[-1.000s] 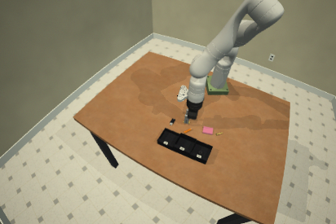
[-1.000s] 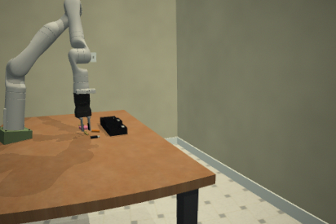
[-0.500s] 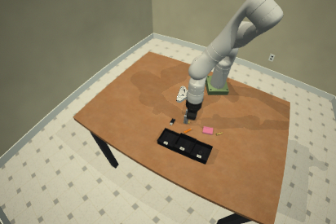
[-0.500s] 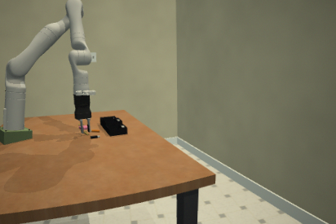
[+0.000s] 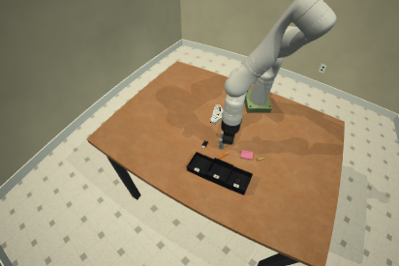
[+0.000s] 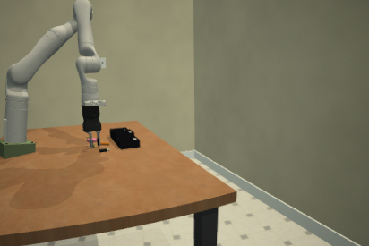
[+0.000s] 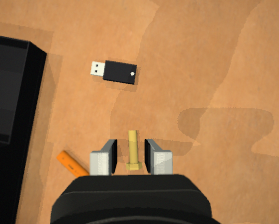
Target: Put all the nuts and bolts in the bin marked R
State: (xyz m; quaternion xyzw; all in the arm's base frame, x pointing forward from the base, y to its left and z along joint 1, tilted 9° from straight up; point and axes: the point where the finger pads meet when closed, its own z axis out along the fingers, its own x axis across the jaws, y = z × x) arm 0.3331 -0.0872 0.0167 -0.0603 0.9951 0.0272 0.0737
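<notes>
Right now my hand is 50 mm short of the orange marker, 20 mm to the right of it and 20 mm above it. Also, from my hand: black USB stick (30 mm ahead, 70 mm to the right, 20 mm below); then pink eraser (10 mm ahead, 120 mm to the left, 20 mm below); then black bin tray (140 mm ahead, 40 mm to the left).
</notes>
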